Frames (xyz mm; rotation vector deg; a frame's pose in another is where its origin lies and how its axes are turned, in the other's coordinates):
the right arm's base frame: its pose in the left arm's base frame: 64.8 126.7 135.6 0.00 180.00 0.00
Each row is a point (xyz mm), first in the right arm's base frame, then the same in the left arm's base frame.
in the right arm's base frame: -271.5 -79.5 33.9
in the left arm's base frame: 336.3 47.2 101.7
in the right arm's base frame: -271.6 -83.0 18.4
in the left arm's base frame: 336.4 43.7 117.2
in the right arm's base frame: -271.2 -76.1 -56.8
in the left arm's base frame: 336.0 50.6 192.4
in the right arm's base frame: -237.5 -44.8 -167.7
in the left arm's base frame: 302.3 81.9 303.3
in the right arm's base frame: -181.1 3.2 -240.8
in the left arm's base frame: 245.9 129.9 376.4
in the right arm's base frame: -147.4 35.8 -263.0
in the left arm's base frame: 212.2 162.5 398.6
